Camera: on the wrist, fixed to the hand. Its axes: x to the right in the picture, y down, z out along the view.
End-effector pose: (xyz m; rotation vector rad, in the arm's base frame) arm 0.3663 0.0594 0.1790 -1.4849 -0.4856 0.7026
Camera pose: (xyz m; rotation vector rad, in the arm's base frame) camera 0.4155 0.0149 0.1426 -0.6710 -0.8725 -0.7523
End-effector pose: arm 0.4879 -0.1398 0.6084 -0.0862 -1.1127 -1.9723
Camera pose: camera 0.5263 -0.2032 0.5931 -1.4575 0.9417 2.3054
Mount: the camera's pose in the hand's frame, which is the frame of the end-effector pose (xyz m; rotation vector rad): 0.0093 0.0321 -0.0679 0.2469 0.5089 -1.4952
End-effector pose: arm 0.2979 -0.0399 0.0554 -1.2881 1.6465 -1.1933
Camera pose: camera 0.2233 -0.0308 0.0463 1.8123 -0.4048 2.1486
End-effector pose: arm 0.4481 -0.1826 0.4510 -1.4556 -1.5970 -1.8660
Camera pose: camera 0.4342 -0.2487 0.4852 -0.5247 2.1907 1.7237
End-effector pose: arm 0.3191 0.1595 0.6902 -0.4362 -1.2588 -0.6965
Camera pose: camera 0.3908 0.1362 0.6833 0.9850 -0.9887 -1.7121
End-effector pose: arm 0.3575 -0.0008 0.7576 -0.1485 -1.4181 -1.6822
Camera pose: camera 0.4036 -0.0605 0.7638 -1.7176 1.2933 2.2791
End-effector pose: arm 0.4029 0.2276 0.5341 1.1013 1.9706 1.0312
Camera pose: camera 0.3554 0.2251 0.5930 -0.7131 2.4846 0.1872
